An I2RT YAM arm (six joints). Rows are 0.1 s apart.
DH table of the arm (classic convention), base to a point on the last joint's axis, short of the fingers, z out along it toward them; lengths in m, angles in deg. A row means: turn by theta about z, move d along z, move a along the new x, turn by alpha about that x. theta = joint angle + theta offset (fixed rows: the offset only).
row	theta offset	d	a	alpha
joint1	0	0.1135	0.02	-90
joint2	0	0	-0.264	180
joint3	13.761	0	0.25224	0
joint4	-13.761	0	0.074	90
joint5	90	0	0	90
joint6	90	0.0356	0	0
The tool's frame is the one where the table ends.
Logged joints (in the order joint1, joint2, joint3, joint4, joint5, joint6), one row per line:
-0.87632 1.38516 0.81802 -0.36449 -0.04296 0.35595
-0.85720 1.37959 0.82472 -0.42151 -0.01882 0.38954
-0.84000 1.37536 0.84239 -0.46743 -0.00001 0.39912
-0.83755 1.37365 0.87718 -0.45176 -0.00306 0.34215
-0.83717 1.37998 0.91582 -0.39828 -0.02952 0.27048
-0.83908 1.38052 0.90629 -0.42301 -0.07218 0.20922
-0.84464 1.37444 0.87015 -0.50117 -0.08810 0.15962
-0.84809 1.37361 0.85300 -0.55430 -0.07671 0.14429
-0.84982 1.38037 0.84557 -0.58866 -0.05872 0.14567
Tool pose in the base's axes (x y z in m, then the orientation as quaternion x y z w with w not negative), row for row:
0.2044 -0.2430 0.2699 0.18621 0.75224 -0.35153 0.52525
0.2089 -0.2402 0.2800 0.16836 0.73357 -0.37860 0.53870
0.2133 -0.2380 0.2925 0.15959 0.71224 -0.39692 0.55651
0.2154 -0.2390 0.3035 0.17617 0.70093 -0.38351 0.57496
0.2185 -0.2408 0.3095 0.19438 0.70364 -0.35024 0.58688
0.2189 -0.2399 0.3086 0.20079 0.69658 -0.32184 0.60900
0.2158 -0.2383 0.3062 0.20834 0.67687 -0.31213 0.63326
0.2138 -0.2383 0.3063 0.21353 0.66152 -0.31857 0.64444
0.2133 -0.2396 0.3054 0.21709 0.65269 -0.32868 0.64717
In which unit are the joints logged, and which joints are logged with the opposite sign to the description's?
The joints are logged in radians. Opposite sign: joint4, joint6.
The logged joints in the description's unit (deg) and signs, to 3 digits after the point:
-50.209 79.364 46.869 20.884 -2.461 -20.394
-49.114 79.045 47.253 24.151 -1.078 -22.319
-48.128 78.802 48.265 26.782 -0.001 -22.868
-47.988 78.704 50.259 25.884 -0.175 -19.604
-47.966 79.067 52.473 22.820 -1.691 -15.497
-48.076 79.098 51.927 24.237 -4.136 -11.987
-48.394 78.750 49.856 28.715 -5.048 -9.146
-48.592 78.702 48.873 31.759 -4.395 -8.267
-48.691 79.089 48.448 33.728 -3.364 -8.346

